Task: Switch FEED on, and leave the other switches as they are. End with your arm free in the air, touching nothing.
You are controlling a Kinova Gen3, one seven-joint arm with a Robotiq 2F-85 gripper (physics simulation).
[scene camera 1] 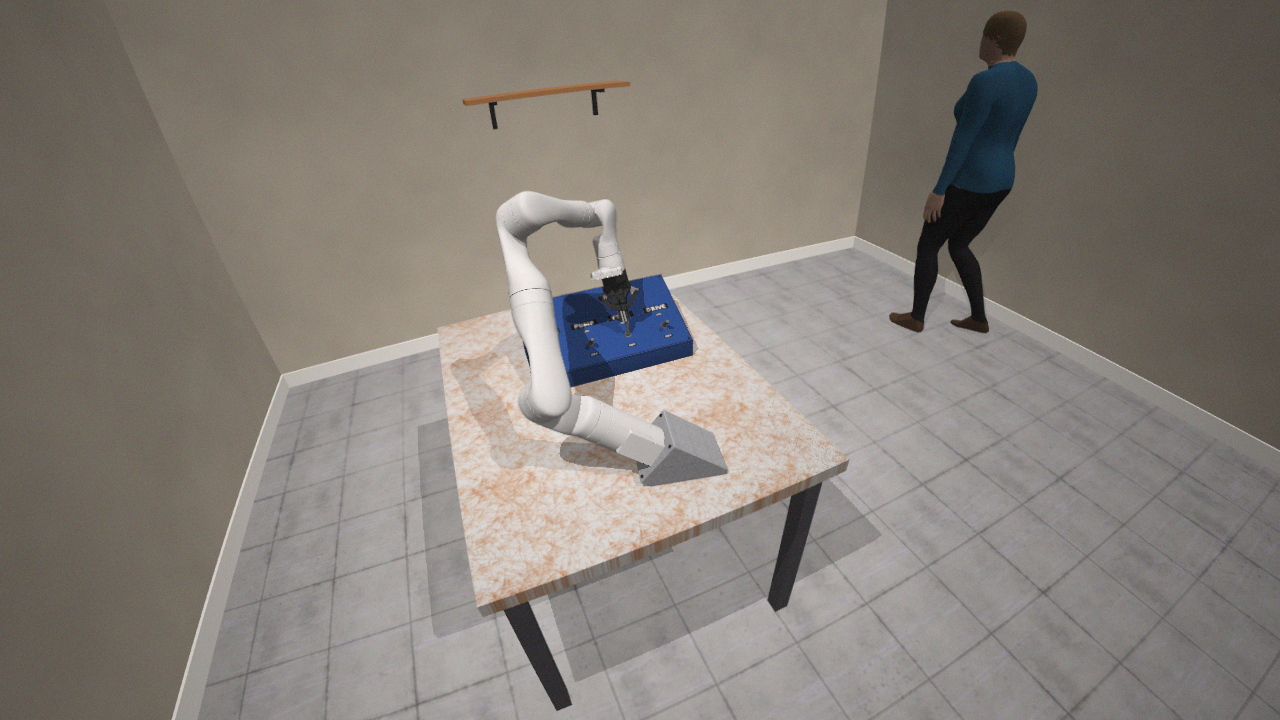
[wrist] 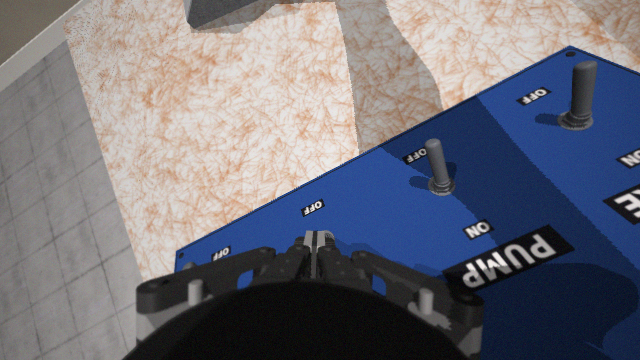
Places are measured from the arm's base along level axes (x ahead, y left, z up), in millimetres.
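Pixels of known places: gripper, between the fingertips: [scene camera 1: 626, 321] [wrist: 314, 243]; arm's base, origin of its link: [scene camera 1: 652, 445].
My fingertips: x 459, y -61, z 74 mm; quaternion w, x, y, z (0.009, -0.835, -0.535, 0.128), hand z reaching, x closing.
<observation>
Ahead of a thing's pixels: the offset from my fingertips to its top centre. "spot": to the spot under its first point. Level surfaces: height alone.
The blue switch panel [scene camera 1: 631, 360] [wrist: 365, 200] lies on the table. My gripper [scene camera 1: 626, 327] [wrist: 314, 243] is shut and empty, low over the panel between PUMP and DRIVE, at the column left of PUMP in the wrist view. The FEED switch and its label are mostly hidden by the gripper; its state and any contact cannot be told. The OFF label @[spot: dx -31, dy -6, dz -66 mm] [wrist: 313, 207] of that column shows beyond the fingertips. The PUMP switch @[dx -22, dy +114, dz -12 mm] [scene camera 1: 590, 343] [wrist: 437, 162] leans towards OFF. The DRIVE switch @[dx -3, dy -125, dz -12 mm] [scene camera 1: 665, 325] [wrist: 188, 266] is mostly hidden in the wrist view.
Another switch @[dx -32, dy +234, dz -12 mm] [wrist: 583, 92], its label ending in KE, stands at the panel's right in the wrist view. The arm's grey base [scene camera 1: 693, 449] [wrist: 215, 12] is on the marbled table @[dz -142 mm] [scene camera 1: 572, 528] [wrist: 225, 115]. A person [scene camera 1: 989, 134] stands on the floor to the right, away from the table.
</observation>
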